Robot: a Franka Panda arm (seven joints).
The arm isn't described. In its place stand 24 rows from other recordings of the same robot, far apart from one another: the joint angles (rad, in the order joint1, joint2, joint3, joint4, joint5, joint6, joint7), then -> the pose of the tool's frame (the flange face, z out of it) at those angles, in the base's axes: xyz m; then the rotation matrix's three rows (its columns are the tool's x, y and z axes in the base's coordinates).
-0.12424, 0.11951, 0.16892, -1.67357, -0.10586, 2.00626, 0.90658 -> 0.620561, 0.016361, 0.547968; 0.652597, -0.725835, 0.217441; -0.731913, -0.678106, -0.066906; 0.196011, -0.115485, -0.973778
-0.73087, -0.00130, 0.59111, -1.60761, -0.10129, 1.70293, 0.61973 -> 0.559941, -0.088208, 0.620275; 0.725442, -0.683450, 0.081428; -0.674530, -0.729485, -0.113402; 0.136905, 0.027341, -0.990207
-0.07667, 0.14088, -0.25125, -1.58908, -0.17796, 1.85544, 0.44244 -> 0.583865, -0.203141, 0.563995; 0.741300, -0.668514, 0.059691; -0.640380, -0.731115, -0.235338; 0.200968, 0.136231, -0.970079
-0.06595, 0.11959, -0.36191, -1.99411, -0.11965, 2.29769, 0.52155 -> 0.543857, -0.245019, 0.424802; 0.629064, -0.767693, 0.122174; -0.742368, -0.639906, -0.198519; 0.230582, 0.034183, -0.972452
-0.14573, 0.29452, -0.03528, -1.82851, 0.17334, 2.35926, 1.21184 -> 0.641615, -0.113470, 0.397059; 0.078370, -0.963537, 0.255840; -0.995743, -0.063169, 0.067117; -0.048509, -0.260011, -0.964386
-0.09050, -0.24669, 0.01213, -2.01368, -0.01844, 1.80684, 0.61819 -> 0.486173, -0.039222, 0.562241; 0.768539, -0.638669, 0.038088; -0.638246, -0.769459, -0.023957; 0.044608, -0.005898, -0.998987
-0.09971, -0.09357, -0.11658, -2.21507, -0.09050, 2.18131, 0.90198 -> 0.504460, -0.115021, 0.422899; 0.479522, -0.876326, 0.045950; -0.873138, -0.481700, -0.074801; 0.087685, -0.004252, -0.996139
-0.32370, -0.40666, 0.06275, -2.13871, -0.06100, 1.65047, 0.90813 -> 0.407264, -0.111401, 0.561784; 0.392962, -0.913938, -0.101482; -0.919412, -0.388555, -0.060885; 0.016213, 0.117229, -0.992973
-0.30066, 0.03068, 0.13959, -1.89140, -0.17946, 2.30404, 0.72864 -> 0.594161, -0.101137, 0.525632; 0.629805, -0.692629, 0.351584; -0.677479, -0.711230, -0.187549; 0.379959, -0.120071, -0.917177
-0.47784, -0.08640, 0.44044, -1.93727, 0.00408, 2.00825, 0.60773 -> 0.551976, -0.013891, 0.531524; 0.788514, -0.597132, 0.147238; -0.598695, -0.800054, -0.038434; 0.140748, -0.057845, -0.988354
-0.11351, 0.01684, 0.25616, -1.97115, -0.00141, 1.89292, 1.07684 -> 0.544189, 0.077519, 0.452825; 0.592787, -0.799874, -0.093835; -0.803965, -0.594583, -0.010534; -0.047367, 0.081684, -0.995532
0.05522, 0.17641, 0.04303, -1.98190, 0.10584, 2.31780, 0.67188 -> 0.602911, 0.060546, 0.393966; 0.796942, -0.584566, 0.152205; -0.600855, -0.793048, 0.100244; 0.062107, -0.171342, -0.983252
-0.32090, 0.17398, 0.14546, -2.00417, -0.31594, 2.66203, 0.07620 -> 0.616400, -0.103922, 0.424924; 0.890417, -0.062896, 0.450779; 0.034404, -0.978272, -0.204452; 0.453844, 0.197556, -0.868906
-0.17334, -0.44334, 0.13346, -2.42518, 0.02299, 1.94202, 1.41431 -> 0.407996, -0.012443, 0.463922; 0.094313, -0.994526, -0.044974; -0.995122, -0.092863, -0.033305; 0.028946, 0.047895, -0.998433
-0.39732, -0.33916, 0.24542, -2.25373, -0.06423, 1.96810, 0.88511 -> 0.452558, -0.066004, 0.500164; 0.517569, -0.855380, 0.021150; -0.844929, -0.514832, -0.145063; 0.134973, 0.057210, -0.989196
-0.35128, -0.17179, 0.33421, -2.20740, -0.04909, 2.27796, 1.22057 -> 0.519974, -0.004614, 0.472340; 0.334791, -0.913969, 0.229292; -0.926498, -0.363651, -0.096742; 0.171801, -0.180050, -0.968538
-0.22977, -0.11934, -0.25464, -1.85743, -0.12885, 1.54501, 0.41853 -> 0.436420, -0.251913, 0.550539; 0.614947, -0.757813, -0.218082; -0.776184, -0.630503, 0.002253; -0.139208, 0.167886, -0.975928
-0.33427, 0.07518, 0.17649, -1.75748, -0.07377, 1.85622, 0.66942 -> 0.579958, -0.100849, 0.518089; 0.690540, -0.723117, 0.016004; -0.721197, -0.690052, -0.060848; 0.055043, 0.030476, -0.998019
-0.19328, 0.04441, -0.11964, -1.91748, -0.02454, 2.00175, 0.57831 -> 0.546924, -0.177673, 0.471713; 0.635496, -0.771528, 0.029827; -0.770561, -0.636193, -0.038641; 0.048788, 0.001572, -0.998808
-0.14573, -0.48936, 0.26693, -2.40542, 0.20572, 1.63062, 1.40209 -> 0.365679, 0.070815, 0.463844; 0.178988, -0.938583, -0.295000; -0.976921, -0.205076, 0.059744; -0.116572, 0.277498, -0.953628
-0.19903, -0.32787, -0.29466, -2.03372, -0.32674, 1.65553, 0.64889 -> 0.378218, -0.257723, 0.572667; 0.472142, -0.867722, -0.155370; -0.877355, -0.445434, -0.178430; 0.085620, 0.220559, -0.971608
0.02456, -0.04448, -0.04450, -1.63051, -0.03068, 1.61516, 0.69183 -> 0.544490, -0.014572, 0.624623; 0.757234, -0.652521, 0.028513; -0.651875, -0.757762, -0.029242; 0.040687, 0.003556, -0.999166
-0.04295, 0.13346, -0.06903, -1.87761, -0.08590, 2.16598, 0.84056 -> 0.605805, -0.070016, 0.454396; 0.602652, -0.784528, 0.146036; -0.780501, -0.617597, -0.096912; 0.166221, -0.055577, -0.984521
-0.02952, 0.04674, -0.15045, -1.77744, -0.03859, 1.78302, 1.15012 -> 0.563435, -0.104473, 0.518257; 0.247607, -0.967681, -0.047783; -0.968568, -0.246019, -0.036753; 0.023810, 0.055381, -0.998181
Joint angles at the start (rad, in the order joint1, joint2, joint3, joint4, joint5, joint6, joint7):
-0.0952, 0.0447, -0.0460, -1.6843, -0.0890, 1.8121, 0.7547
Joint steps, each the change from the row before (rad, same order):
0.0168, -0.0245, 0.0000, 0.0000, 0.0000, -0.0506, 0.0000
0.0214, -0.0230, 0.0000, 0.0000, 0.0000, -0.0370, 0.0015
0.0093, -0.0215, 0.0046, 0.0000, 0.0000, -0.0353, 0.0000
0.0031, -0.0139, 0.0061, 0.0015, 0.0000, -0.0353, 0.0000
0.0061, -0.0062, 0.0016, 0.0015, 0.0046, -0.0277, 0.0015
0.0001, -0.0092, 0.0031, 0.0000, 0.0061, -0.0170, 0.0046
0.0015, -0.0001, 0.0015, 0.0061, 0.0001, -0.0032, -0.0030
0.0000, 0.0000, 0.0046, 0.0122, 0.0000, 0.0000, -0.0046
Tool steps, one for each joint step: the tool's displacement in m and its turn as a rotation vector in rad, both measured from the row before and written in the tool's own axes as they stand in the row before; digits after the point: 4 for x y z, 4 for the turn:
-0.0128, 0.0008, -0.0110, -0.0156, -0.0192, -0.0145
-0.0137, -0.0018, -0.0111, -0.0071, -0.0101, -0.0177
-0.0107, 0.0012, -0.0098, -0.0079, -0.0100, -0.0119
-0.0080, 0.0018, -0.0058, -0.0129, -0.0142, -0.0078
-0.0062, 0.0000, -0.0021, -0.0099, -0.0173, -0.0052
-0.0045, 0.0016, -0.0036, -0.0008, -0.0097, 0.0024
-0.0011, -0.0009, -0.0028, 0.0022, 0.0024, -0.0055
-0.0011, -0.0018, -0.0060, 0.0084, 0.0093, -0.0082

